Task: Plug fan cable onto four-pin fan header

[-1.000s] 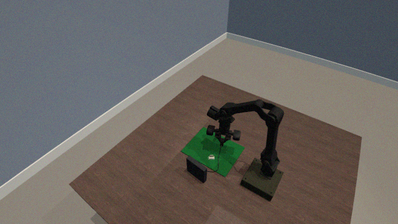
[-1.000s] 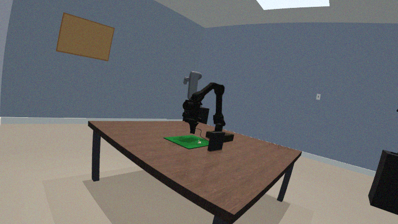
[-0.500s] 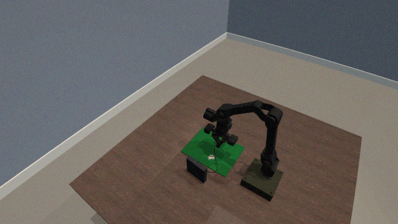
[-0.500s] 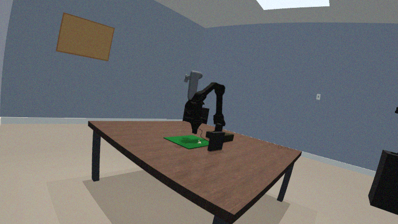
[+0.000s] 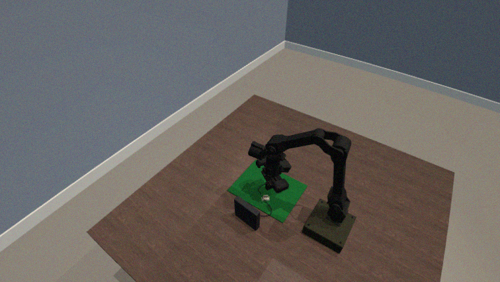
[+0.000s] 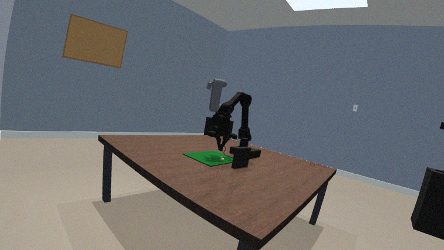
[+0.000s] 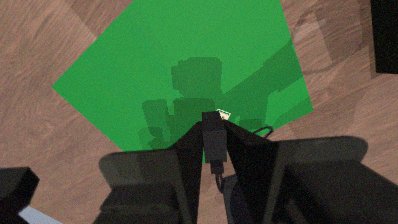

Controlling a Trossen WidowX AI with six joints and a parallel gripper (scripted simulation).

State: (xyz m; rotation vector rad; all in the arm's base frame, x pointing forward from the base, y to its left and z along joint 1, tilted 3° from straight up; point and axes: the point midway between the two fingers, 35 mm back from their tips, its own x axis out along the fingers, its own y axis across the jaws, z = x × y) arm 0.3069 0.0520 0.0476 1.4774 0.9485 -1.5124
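Right now my gripper tip is 30 mm to the right of the white four-pin fan header and 70 mm above it. The rest, counted from my gripper tip: dark fan plug 10 mm to the left, 10 mm above; green board 30 mm ahead, 20 mm to the right, 80 mm below; black fan 10 mm behind, 160 mm to the left, 10 mm below.
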